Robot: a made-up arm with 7 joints. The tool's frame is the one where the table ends. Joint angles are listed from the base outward.
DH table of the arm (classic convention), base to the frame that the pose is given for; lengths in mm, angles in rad. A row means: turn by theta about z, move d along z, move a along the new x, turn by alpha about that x. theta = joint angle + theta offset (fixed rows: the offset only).
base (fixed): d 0  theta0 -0.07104  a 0  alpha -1.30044
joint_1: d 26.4  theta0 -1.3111  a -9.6  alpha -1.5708
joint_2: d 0.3  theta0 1.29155  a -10  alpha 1.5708
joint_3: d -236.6  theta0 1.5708  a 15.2  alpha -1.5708
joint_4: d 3  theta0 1.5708  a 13.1  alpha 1.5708
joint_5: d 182.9  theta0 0  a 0  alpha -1.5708
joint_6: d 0  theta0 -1.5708  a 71.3  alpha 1.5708
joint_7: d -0.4  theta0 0  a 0  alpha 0
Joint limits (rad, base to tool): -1.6..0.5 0..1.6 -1.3..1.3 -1.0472..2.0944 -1.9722..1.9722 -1.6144..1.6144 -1.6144..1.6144
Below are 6 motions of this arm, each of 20 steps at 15 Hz.
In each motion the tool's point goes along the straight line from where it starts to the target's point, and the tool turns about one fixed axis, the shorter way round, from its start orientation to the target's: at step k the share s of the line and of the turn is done. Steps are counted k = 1, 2, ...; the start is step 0. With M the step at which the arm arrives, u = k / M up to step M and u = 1 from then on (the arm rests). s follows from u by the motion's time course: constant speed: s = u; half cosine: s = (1 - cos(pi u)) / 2; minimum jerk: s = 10 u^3 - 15 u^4 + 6 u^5.
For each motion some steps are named. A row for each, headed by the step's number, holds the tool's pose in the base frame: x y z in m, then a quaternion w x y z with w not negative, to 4 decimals.
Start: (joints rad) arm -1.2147 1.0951 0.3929 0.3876 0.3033 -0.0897 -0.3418
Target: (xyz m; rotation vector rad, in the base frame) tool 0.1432 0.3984 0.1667 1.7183 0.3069 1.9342
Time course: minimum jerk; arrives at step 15
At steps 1, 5, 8, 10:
1: 0.2876 0.2898 0.1803 0.7975 0.4853 -0.2898 0.2109
5: 0.2576 0.3124 0.1775 0.7267 0.5542 -0.2146 0.3444
8: 0.2066 0.3507 0.1727 0.5525 0.6281 -0.0718 0.5432
10: 0.1736 0.3755 0.1696 0.4105 0.6441 0.0251 0.6449

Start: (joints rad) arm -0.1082 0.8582 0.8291 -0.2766 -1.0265 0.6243 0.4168
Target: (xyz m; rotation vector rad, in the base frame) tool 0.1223 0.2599 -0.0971 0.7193 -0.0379 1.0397
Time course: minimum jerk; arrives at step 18
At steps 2, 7, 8, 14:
2: 0.2029 0.2917 -0.0332 0.9476 -0.0544 -0.0137 0.3146
7: 0.1795 0.2825 -0.0518 0.9258 0.0614 -0.0152 0.3727
8: 0.1715 0.2793 -0.0581 0.9146 0.1010 -0.0156 0.3912
14: 0.1285 0.2624 -0.0922 0.8239 0.3074 -0.0175 0.4758

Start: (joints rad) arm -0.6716 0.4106 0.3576 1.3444 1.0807 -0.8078 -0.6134
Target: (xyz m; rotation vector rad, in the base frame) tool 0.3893 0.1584 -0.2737 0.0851 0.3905 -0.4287
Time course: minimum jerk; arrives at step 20
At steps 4, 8, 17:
4: 0.2865 0.1663 -0.3507 0.7669 0.3628 0.2388 -0.4724
8: 0.3148 0.1641 -0.3295 0.8378 0.2793 0.2308 -0.4083
17: 0.3864 0.1586 -0.2759 0.9546 0.0515 0.1944 -0.2196

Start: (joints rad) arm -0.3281 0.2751 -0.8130 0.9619 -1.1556 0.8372 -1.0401
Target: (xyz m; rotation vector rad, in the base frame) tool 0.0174 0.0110 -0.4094 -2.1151 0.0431 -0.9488
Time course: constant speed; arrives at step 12
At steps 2, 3, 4, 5, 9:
2: 0.0714 0.0306 -0.4481 0.4361 -0.6023 0.5574 -0.3694
3: 0.0660 0.0286 -0.4443 0.4395 -0.6371 0.5093 -0.3761
4: 0.0606 0.0266 -0.4404 0.4414 -0.6697 0.4594 -0.3816
5: 0.0552 0.0247 -0.4365 0.4417 -0.6999 0.4079 -0.3856
9: 0.0336 0.0169 -0.4210 0.4271 -0.7946 0.1890 -0.3879

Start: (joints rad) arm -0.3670 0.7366 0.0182 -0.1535 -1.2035 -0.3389 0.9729
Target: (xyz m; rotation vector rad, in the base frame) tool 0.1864 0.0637 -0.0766 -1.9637 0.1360 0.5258
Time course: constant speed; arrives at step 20
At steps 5, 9, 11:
5: 0.2661 0.1392 -0.0937 0.8042 -0.4810 -0.0649 0.3429
9: 0.2448 0.1191 -0.0891 0.7453 -0.5858 -0.0327 0.3167
11: 0.2342 0.1090 -0.0868 0.7112 -0.6348 -0.0164 0.3016

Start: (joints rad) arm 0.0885 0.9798 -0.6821 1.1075 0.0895 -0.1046 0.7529
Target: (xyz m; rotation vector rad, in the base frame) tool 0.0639 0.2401 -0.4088 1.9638 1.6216 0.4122
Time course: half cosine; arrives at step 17
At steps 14, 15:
14: 0.0576 0.2506 -0.4028 0.2993 0.7345 0.5911 0.1463
15: 0.0610 0.2448 -0.4061 0.2872 0.7329 0.5982 0.1503

